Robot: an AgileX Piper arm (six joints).
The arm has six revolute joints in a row. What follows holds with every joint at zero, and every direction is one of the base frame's. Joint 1 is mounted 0.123 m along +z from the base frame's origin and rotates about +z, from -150 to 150 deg. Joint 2 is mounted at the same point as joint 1 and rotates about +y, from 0 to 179.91 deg. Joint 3 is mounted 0.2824 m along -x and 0.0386 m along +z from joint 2 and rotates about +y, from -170 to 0 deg. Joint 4 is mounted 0.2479 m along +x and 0.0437 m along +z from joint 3 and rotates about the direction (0.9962, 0, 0.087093), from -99.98 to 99.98 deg. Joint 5 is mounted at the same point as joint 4 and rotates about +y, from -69.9 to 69.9 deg. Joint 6 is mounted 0.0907 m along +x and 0.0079 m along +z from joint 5 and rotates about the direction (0.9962, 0, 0.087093), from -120 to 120 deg. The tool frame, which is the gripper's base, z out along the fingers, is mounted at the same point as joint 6; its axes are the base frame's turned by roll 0, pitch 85 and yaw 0 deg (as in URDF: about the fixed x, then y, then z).
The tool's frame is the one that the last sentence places.
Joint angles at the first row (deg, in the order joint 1, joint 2, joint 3, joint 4, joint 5, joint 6):
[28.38 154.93 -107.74 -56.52 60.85 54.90]
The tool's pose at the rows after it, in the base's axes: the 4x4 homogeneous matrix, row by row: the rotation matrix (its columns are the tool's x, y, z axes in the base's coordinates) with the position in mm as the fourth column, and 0 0 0 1 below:
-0.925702, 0.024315, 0.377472, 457.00; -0.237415, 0.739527, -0.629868, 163.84; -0.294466, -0.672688, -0.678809, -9.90; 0, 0, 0, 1
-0.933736, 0.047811, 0.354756, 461.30; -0.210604, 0.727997, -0.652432, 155.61; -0.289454, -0.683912, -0.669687, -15.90; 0, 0, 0, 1
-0.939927, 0.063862, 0.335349, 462.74; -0.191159, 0.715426, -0.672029, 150.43; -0.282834, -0.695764, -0.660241, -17.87; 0, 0, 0, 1
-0.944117, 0.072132, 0.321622, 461.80; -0.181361, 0.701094, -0.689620, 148.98; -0.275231, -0.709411, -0.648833, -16.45; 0, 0, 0, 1
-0.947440, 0.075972, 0.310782, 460.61; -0.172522, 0.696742, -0.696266, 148.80; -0.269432, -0.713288, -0.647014, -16.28; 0, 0, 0, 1
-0.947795, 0.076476, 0.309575, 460.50; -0.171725, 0.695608, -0.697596, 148.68; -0.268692, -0.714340, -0.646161, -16.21; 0, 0, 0, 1
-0.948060, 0.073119, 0.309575, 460.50; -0.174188, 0.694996, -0.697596, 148.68; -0.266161, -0.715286, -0.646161, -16.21; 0, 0, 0, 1
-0.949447, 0.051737, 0.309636, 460.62; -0.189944, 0.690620, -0.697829, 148.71; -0.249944, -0.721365, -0.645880, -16.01; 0, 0, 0, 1
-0.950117, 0.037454, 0.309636, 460.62; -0.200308, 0.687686, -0.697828, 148.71; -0.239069, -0.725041, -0.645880, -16.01; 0, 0, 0, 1
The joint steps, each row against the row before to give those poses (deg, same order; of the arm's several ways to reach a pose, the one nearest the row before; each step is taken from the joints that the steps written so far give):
[-0.75 1.42 -2.32 -0.15 0.48 0.00]
[-1.01 1.64 -1.92 0.05 1.40 0.00]
[-0.53 0.73 -0.92 0.06 1.43 -0.01]
[0.00 0.01 -0.14 -0.05 1.50 0.01]
[0.05 0.00 0.00 0.34 0.72 -0.01]
[0.00 0.00 0.00 0.00 0.11 0.01]
[0.00 0.00 0.00 0.00 0.00 -0.21]
[0.00 0.00 -0.05 0.00 0.04 -1.33]
[0.00 0.00 0.00 0.00 0.00 -0.86]

